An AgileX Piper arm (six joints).
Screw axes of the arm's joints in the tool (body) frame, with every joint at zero. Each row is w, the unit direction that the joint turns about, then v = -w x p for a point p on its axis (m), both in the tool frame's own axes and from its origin. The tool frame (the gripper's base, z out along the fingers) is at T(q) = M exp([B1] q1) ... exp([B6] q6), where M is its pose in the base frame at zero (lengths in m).
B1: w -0.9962 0 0.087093 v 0.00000 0.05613 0.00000
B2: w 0 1 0 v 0.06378 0.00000 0.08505
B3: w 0 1 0 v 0.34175 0.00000 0.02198
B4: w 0 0 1 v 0.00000 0.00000 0.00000
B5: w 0 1 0 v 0.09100 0.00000 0.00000
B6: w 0 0 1 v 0.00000 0.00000 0.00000
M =
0.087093 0 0.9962 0.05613
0 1 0 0.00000
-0.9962 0 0.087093 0.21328
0 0 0 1
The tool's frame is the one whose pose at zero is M.
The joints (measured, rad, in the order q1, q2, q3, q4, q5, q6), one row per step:
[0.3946, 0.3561, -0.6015, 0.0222, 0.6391, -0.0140]
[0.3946, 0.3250, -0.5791, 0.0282, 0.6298, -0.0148]
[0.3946, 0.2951, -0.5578, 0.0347, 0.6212, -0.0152]
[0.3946, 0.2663, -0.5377, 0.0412, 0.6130, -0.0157]
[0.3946, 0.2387, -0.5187, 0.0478, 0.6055, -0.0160]
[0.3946, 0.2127, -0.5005, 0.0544, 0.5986, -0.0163]
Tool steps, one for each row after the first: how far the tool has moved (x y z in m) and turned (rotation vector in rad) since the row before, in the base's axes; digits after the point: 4 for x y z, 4 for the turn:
[-0.0043, -0.0014, -0.0043, 0.0115, -0.0147, 0.0020]
[-0.0040, -0.0013, -0.0042, 0.0120, -0.0136, 0.0021]
[-0.0037, -0.0012, -0.0040, 0.0118, -0.0134, 0.0021]
[-0.0034, -0.0011, -0.0039, 0.0117, -0.0126, 0.0021]
[-0.0031, -0.0009, -0.0039, 0.0112, -0.0113, 0.0021]

